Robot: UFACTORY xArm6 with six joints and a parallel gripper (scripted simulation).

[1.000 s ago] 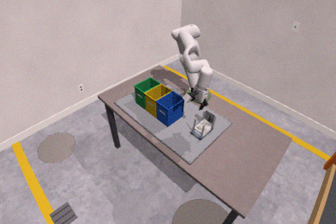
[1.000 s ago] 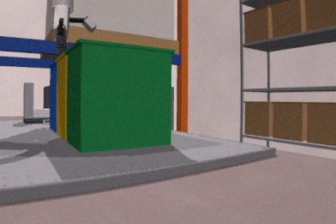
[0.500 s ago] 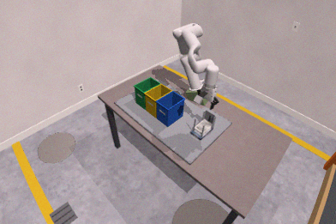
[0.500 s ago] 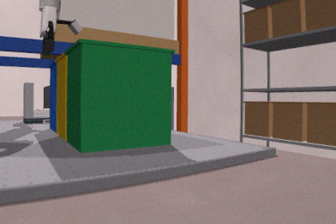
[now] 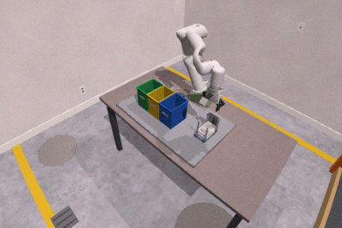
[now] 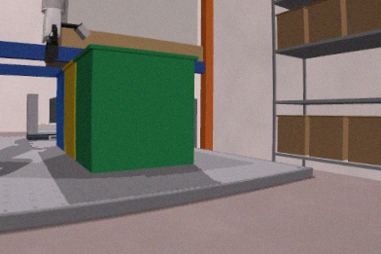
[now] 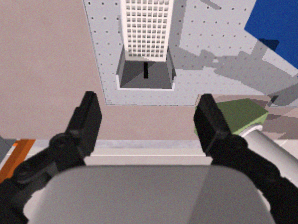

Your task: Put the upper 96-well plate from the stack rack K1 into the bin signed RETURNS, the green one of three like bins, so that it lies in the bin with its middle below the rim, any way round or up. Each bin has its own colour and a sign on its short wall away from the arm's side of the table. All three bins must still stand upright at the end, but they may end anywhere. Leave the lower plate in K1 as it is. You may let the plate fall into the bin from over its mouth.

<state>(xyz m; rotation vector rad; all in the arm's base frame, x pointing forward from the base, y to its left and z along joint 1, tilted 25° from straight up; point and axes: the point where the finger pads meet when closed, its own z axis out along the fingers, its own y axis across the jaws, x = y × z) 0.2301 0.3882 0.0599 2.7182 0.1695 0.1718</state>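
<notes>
My hand is 220 mm above the white 96-well plate. From my hand the other things lie so: green bin 130 mm ahead, 520 mm to the right, 170 mm below; then blue bin 100 mm ahead, 260 mm to the right, 170 mm below; then yellow bin 110 mm ahead, 390 mm to the right, 170 mm below.
</notes>
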